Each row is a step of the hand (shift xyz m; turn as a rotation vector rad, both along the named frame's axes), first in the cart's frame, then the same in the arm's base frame.
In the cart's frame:
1: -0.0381 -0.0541 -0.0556 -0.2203 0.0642 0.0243
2: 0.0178 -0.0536 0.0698 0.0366 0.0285 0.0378
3: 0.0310 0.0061 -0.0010 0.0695 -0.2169 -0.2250
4: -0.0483 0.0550 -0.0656 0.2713 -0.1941 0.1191
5: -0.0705 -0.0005 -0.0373 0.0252 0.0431 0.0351
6: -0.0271 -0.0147 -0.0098 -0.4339 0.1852 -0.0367
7: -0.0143 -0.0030 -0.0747 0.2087 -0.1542 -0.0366
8: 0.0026 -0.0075 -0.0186 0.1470 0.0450 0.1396
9: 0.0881 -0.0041 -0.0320 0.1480 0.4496 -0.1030
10: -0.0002 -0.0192 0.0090 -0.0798 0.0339 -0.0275
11: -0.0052 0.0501 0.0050 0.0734 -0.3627 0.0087
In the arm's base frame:
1: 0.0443 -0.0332 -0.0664 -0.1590 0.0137 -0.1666
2: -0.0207 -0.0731 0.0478 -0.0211 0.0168 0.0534
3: 0.0143 0.0108 0.0260 0.2942 -0.0972 -0.0805
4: 0.0012 0.0679 -0.0710 0.1321 -0.1796 0.2752
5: -0.0085 0.0030 -0.0793 -0.0311 0.0293 0.0436
6: -0.0006 -0.0138 -0.0293 -0.2743 0.1135 -0.3685
7: 0.0497 0.0243 -0.0523 0.1995 -0.0923 0.1426
8: 0.0184 0.0009 -0.0084 -0.0468 0.0093 0.2021
9: 0.0713 0.0228 0.0565 -0.0326 0.4712 0.1075
10: 0.0011 -0.0210 0.0030 -0.0349 0.0289 -0.0789
11: -0.0272 0.0426 0.0026 0.1819 -0.3204 0.0355

